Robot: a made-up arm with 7 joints. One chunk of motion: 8 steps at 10 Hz.
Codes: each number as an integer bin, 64 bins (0 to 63) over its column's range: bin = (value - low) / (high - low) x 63, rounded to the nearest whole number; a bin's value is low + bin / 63 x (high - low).
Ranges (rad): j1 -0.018..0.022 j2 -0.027..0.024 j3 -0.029..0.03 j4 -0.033..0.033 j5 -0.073..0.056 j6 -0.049..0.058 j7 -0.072..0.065
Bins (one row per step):
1: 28 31 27 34 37 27 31
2: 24 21 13 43 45 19 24
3: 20 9 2 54 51 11 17
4: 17 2 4 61 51 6 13
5: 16 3 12 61 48 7 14
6: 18 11 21 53 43 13 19
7: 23 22 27 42 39 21 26
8: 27 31 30 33 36 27 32
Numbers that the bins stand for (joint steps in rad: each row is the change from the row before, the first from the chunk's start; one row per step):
1: -0.00022 -0.00190 -0.00371 0.00262 0.00276 -0.00314 -0.00459
2: -0.00276 -0.01000 -0.01683 0.01205 0.01914 -0.01673 -0.01981
3: -0.00530 -0.01971 -0.02713 0.02357 0.03143 -0.03032 -0.03503
4: -0.00721 -0.02538 -0.02525 0.03090 0.03143 -0.03881 -0.04373
5: -0.00784 -0.02457 -0.01776 0.03090 0.02529 -0.03711 -0.04156
6: -0.00657 -0.01810 -0.00933 0.02252 0.01505 -0.02692 -0.03068
7: -0.00340 -0.00919 -0.00371 0.01100 0.00686 -0.01333 -0.01546
8: -0.00086 -0.00190 -0.00090 0.00157 0.00071 -0.00314 -0.00241

